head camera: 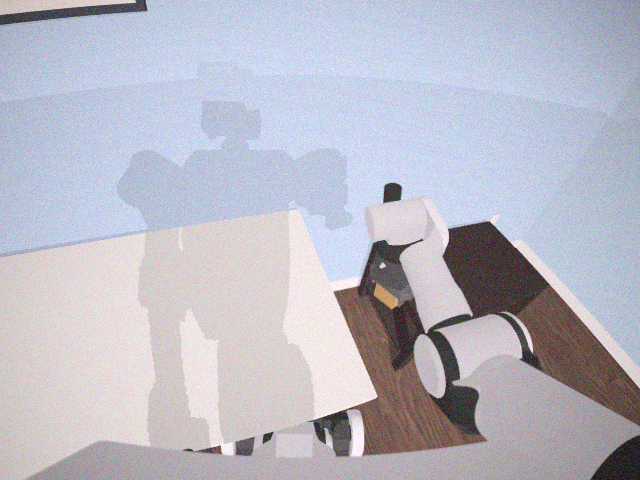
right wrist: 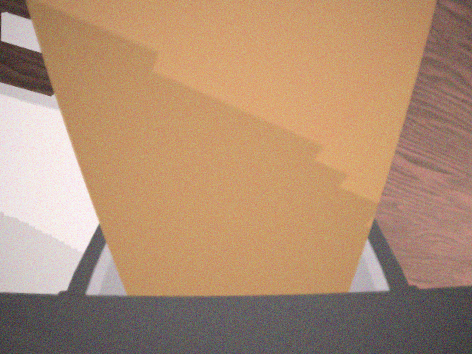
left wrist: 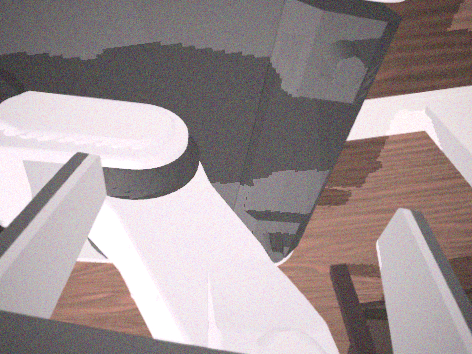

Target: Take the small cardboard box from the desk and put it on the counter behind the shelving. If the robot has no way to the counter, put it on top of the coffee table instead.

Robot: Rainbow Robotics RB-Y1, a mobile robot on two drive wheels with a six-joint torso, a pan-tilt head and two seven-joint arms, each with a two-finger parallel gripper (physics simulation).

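Note:
The small cardboard box (head camera: 385, 296) (right wrist: 235, 150) is orange-brown. It fills the middle of the right wrist view, and a small part of it shows in the head view. My right gripper (head camera: 392, 290) (right wrist: 238, 260) is shut on it and holds it beside the dark furniture, right of the white top. My left gripper (left wrist: 246, 201) is open, with my own white and grey body parts behind its fingers. A broad white top (head camera: 330, 356) (right wrist: 40, 160) stands at the left in the head view. Whether it is the counter or the coffee table, I cannot tell. No shelving shows.
A dark brown piece of furniture (head camera: 491, 263) stands against the wall at the right, partly behind my right arm. A dark leg (left wrist: 348, 300) shows in the left wrist view. Brown wood floor (head camera: 361, 330) lies between the white top and the dark furniture. A pale blue wall (head camera: 439, 144) rises behind.

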